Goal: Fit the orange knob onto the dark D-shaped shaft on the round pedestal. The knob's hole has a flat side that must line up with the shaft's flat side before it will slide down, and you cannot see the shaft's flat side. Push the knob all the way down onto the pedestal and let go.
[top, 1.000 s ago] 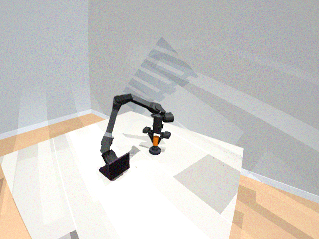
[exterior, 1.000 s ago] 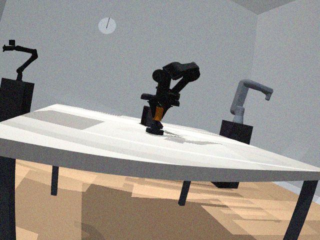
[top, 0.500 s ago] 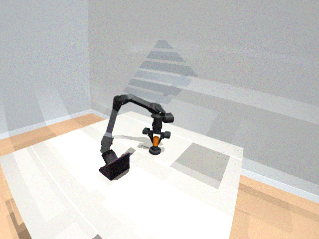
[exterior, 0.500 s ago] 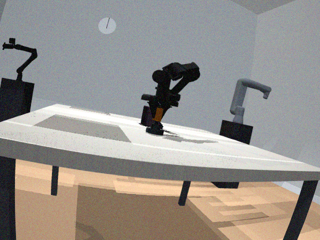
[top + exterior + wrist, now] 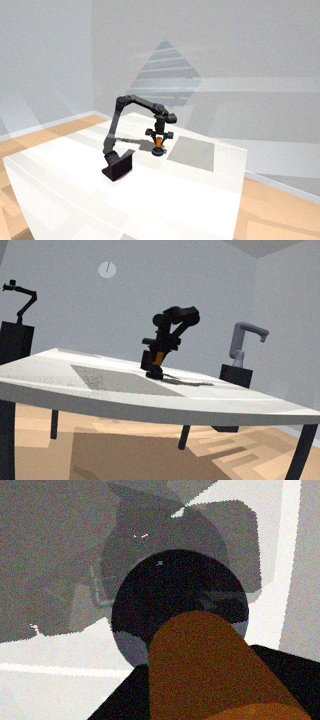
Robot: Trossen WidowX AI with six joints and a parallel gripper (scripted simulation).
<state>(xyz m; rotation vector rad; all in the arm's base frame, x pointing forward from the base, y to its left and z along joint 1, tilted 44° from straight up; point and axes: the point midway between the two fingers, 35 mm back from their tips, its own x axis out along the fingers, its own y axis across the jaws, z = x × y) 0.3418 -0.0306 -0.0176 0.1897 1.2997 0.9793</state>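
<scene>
Right now the orange knob is 20 mm above my gripper tip. The rest, counted from my gripper tip: round dark pedestal 40 mm below.
</scene>
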